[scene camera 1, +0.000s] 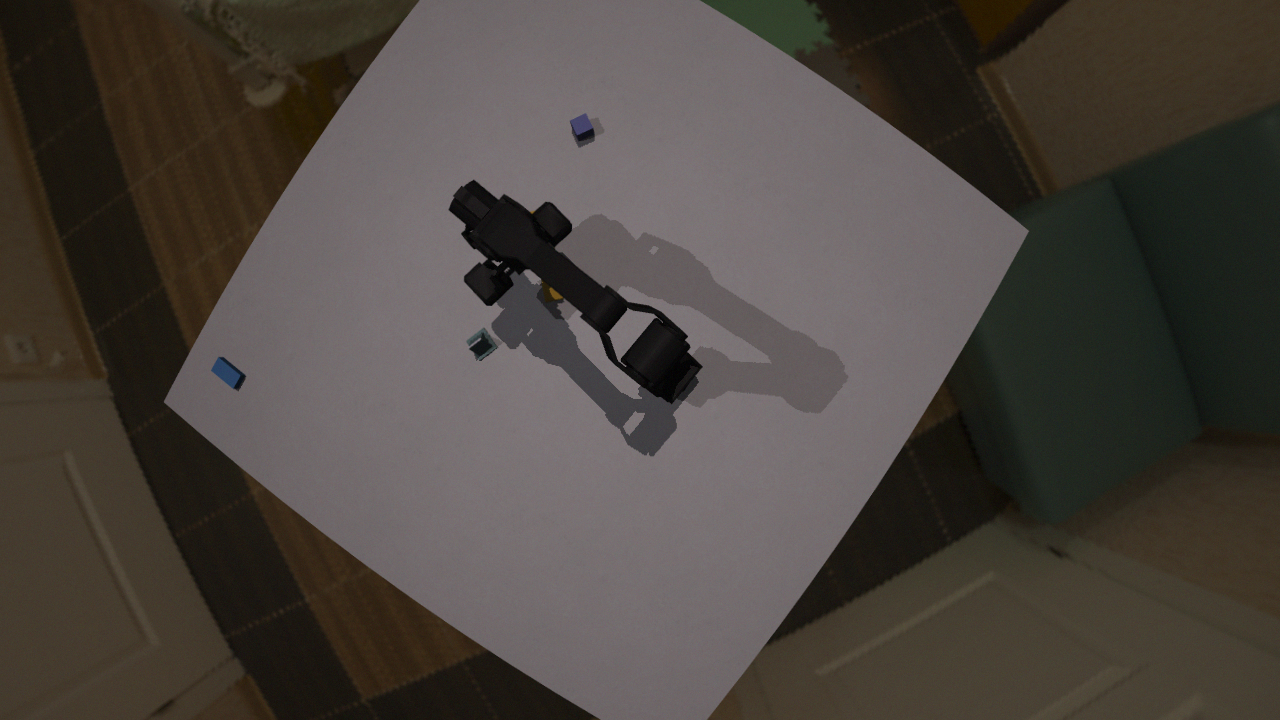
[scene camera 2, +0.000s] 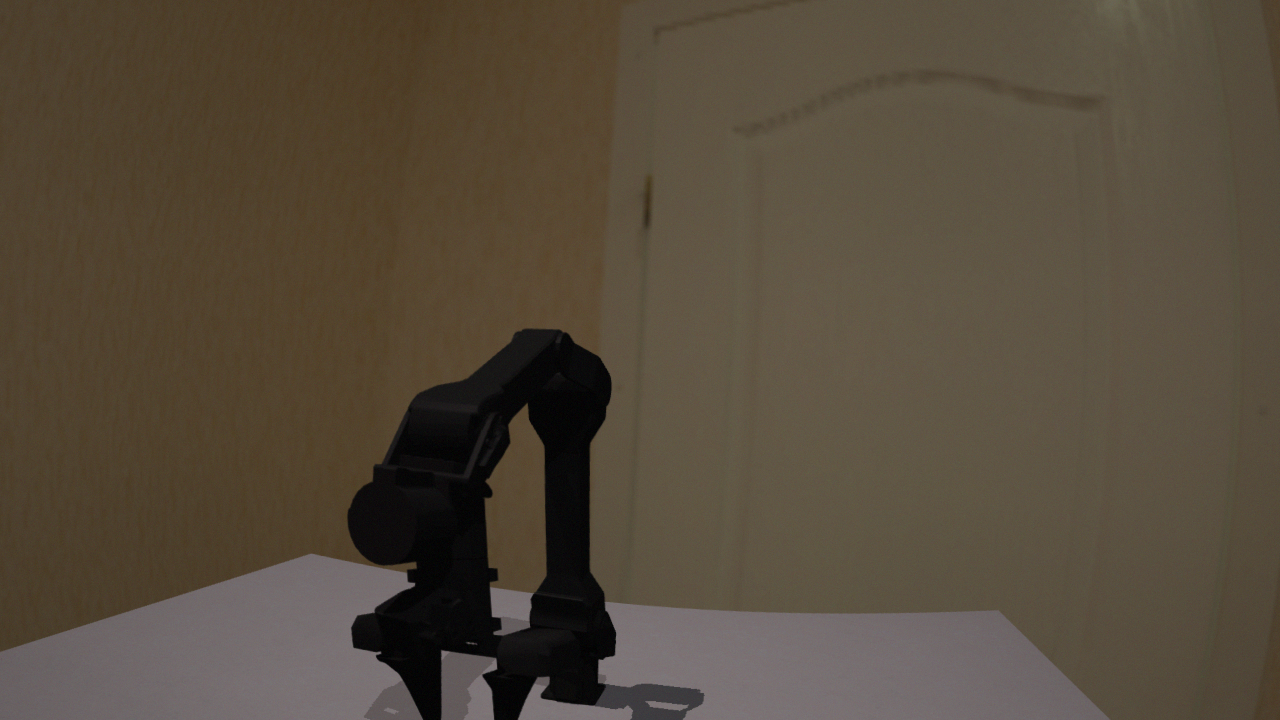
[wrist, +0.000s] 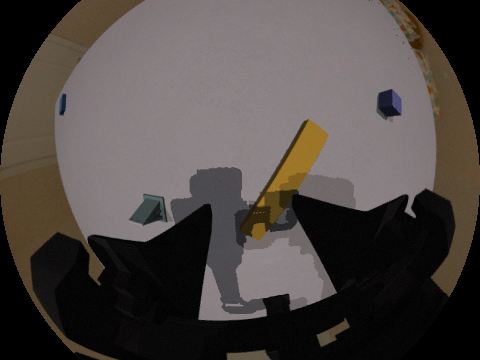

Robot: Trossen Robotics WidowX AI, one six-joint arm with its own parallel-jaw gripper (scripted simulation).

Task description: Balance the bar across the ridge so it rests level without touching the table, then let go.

The gripper (scene camera 1: 520,262) is open and holds nothing. Also in view: a yellow bar (wrist: 289,174).
The gripper shows as well in the wrist view (wrist: 253,205). Scene camera 2 misses the yellow bar: it is out of frame.
